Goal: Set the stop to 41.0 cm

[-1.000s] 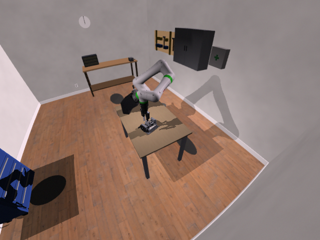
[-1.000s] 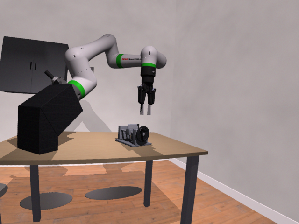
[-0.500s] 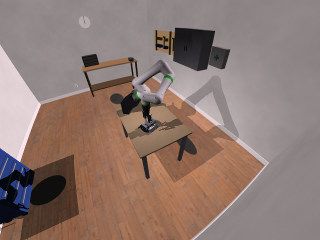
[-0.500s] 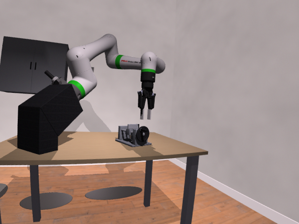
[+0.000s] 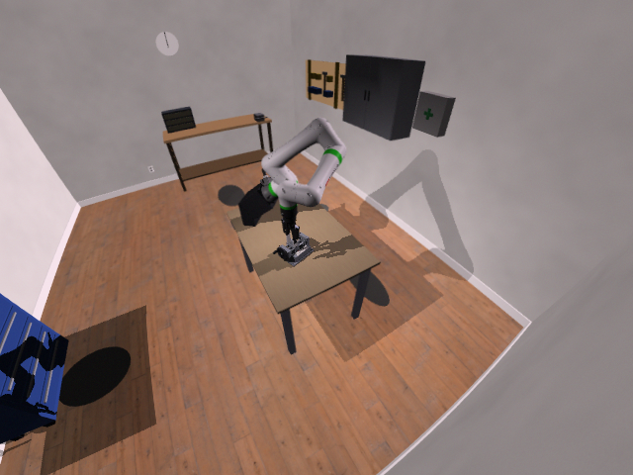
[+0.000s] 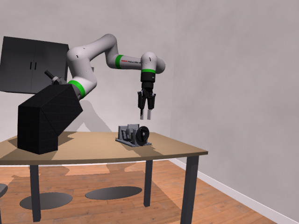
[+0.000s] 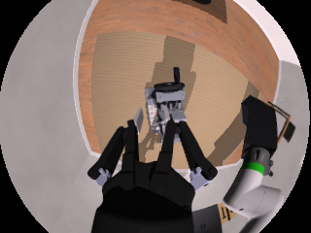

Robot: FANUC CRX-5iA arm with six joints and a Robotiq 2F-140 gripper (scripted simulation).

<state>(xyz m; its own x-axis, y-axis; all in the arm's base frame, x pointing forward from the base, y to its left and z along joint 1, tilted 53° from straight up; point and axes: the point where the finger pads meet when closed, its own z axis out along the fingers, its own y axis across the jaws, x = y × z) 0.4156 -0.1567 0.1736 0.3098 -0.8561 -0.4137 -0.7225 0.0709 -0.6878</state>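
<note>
Right now the black handwheel is 4 cm behind my hand, 8 cm to the right of it and 9 cm below it. The rest, counted from my hand: grey stop 6 cm behind, 3 cm to the left, 10 cm below.
</note>
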